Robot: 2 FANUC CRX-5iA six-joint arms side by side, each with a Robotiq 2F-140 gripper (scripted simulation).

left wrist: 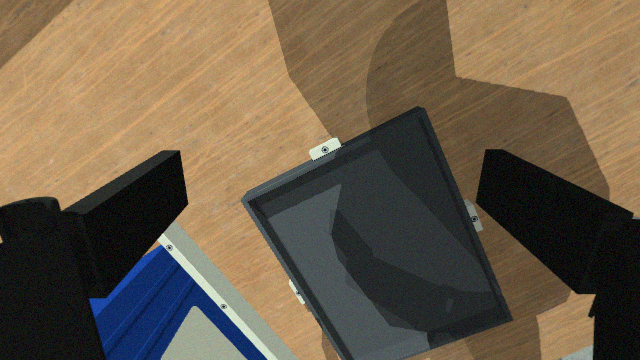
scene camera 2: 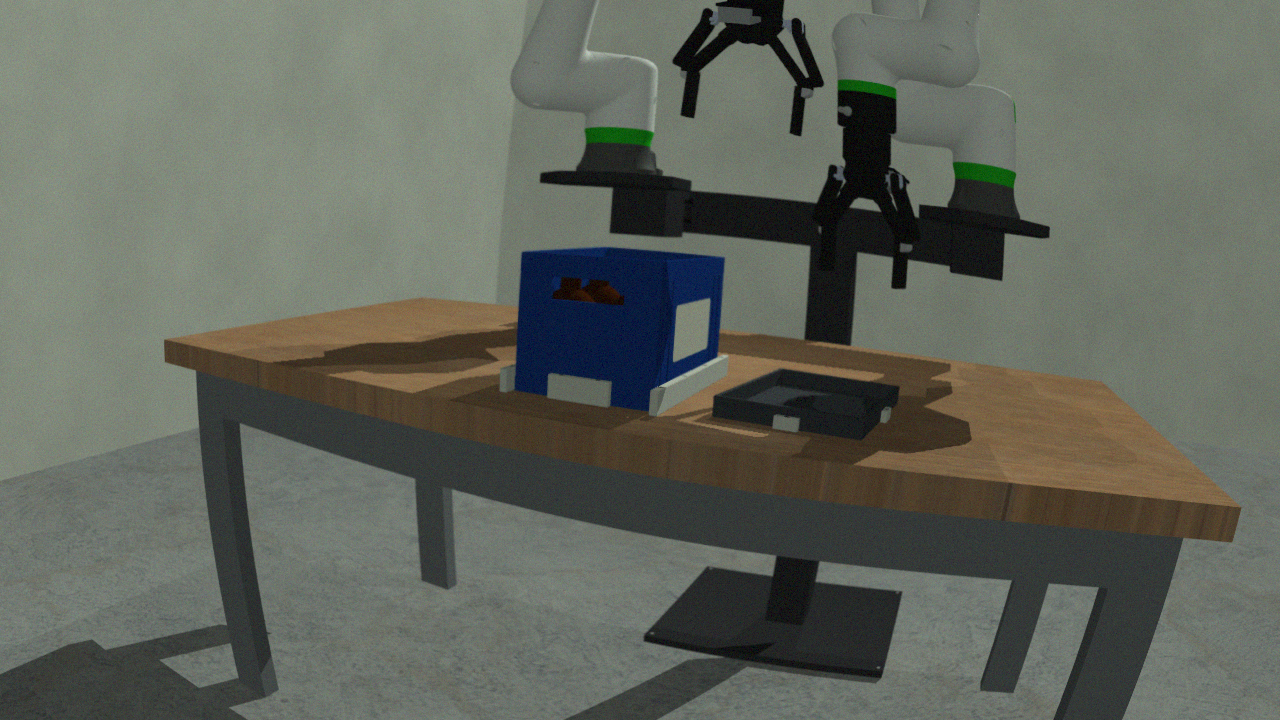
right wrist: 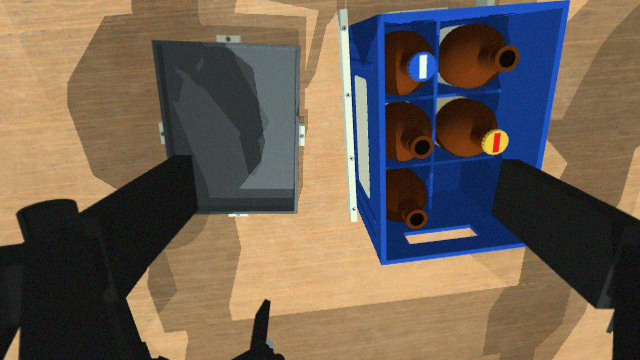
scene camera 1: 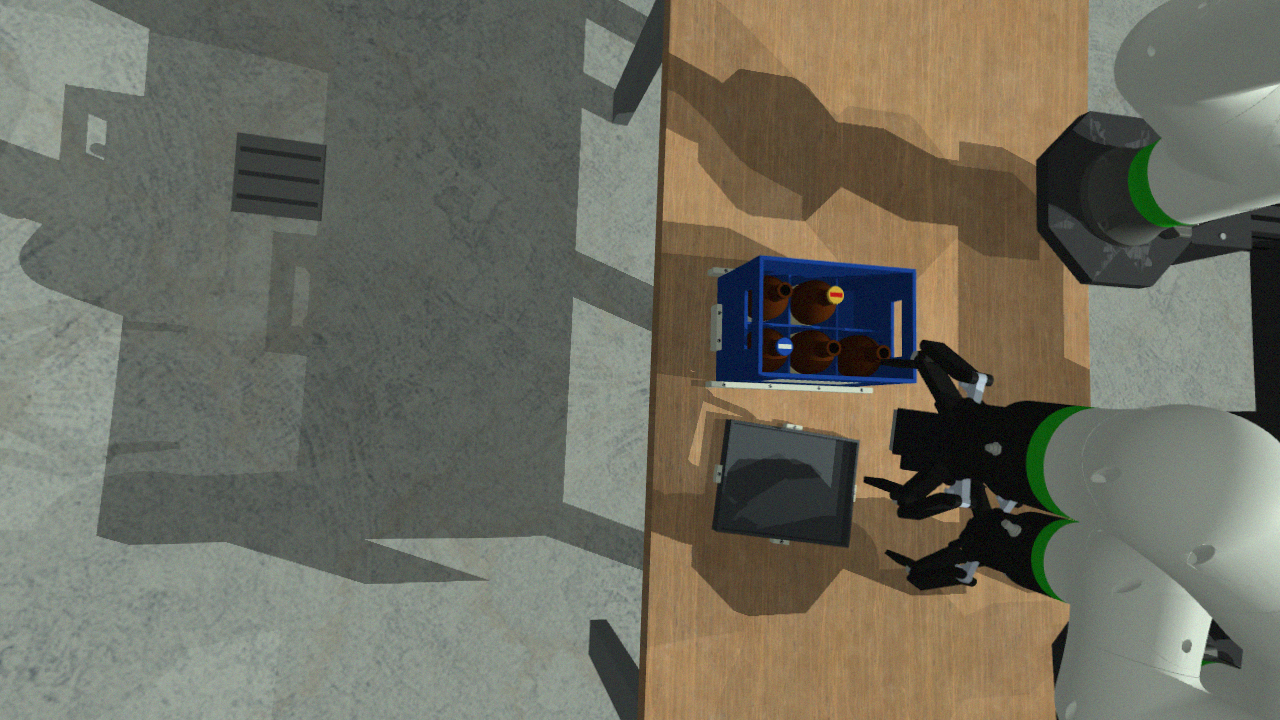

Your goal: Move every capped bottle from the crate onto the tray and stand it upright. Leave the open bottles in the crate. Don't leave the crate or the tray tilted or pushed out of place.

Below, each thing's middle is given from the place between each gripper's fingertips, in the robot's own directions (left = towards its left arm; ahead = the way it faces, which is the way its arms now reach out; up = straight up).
Now: right hand (scene camera 1: 881, 421) 6 cm past the yellow-capped bottle (scene camera 1: 810, 301), 20 cm to the left of it and 28 cm above it. The rest, counted from my right hand: blue crate (scene camera 2: 669, 325) (6 cm behind, 16 cm to the right, 28 cm below); blue-capped bottle (scene camera 1: 776, 348) (3 cm ahead, 11 cm to the right, 28 cm below); brown bottle (scene camera 1: 776, 293) (3 cm ahead, 20 cm to the right, 28 cm below).
The dark tray (scene camera 1: 779, 483) is 16 cm below my left hand (scene camera 2: 861, 279), 14 cm ahead of it and 3 cm to the right of it. From my left hand the other things lie so: blue crate (30 cm to the right, 14 cm ahead, 9 cm below); blue-capped bottle (26 cm to the right, 22 cm ahead, 9 cm below); yellow-capped bottle (35 cm to the right, 14 cm ahead, 9 cm below).
